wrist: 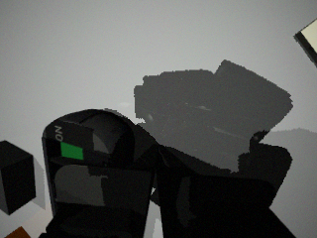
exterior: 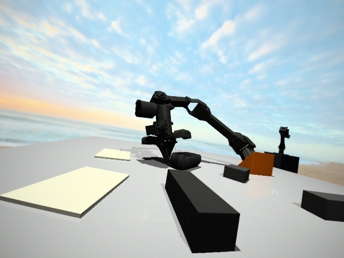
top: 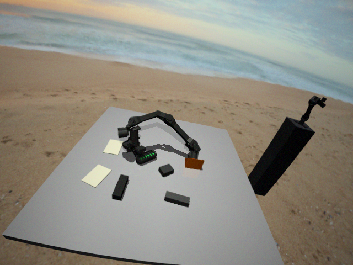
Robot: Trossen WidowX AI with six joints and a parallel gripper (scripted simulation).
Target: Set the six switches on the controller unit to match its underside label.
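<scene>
Now: the small dark block 23 cm behind my gripper tip, 6 cm to the left of it and 1 cm above it. The rest, counted from my gripper tip: long black block: 1 cm behind, 28 cm to the left, 1 cm above; then grey block: 33 cm behind, 26 cm to the left, 1 cm above.
</scene>
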